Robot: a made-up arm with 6 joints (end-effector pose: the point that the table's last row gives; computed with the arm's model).
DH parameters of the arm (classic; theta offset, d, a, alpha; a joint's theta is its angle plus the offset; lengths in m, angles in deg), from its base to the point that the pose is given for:
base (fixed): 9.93 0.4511 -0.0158 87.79
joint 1: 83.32 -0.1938 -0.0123 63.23
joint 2: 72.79 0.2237 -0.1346 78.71
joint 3: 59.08 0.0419 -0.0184 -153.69
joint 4: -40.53 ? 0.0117 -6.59
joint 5: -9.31 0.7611 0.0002 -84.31
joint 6: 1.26 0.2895 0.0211 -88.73
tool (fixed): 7.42 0.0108 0 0
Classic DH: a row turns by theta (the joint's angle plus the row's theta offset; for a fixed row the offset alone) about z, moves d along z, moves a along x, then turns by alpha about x.
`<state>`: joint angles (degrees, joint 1 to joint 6).
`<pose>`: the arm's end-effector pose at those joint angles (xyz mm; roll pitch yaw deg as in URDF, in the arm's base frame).
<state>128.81 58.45 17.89 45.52 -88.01 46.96</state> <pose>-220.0 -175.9 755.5 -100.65 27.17 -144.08</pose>
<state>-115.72 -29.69 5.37 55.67 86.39 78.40</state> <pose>-74.5 472.0 360.2 -134.70 40.05 29.48</pose>
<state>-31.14 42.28 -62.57 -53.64 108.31 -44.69</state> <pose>-20.7 252.7 581.9 -6.21 36.77 -120.79</pose>
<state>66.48 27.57 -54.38 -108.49 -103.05 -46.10</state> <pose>-113.4 396.4 923.4 -139.12 52.13 26.22</pose>
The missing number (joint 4, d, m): -0.9509
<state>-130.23 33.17 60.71 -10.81 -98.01 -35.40</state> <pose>-126.9 220.3 -76.3 111.79 -53.57 61.65</pose>
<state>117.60 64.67 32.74 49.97 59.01 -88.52</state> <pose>66.4 16.6 373.9 48.59 -29.23 90.58</pose>
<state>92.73 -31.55 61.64 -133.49 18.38 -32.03</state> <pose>-67.0 596.8 847.7 -46.54 80.54 121.38</pose>
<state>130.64 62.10 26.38 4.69 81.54 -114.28</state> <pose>67.5 0.3 498.2 15.18 -9.75 109.64</pose>
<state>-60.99 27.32 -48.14 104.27 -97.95 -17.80</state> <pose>37.4 159.2 524.1 -39.30 41.91 -77.77</pose>
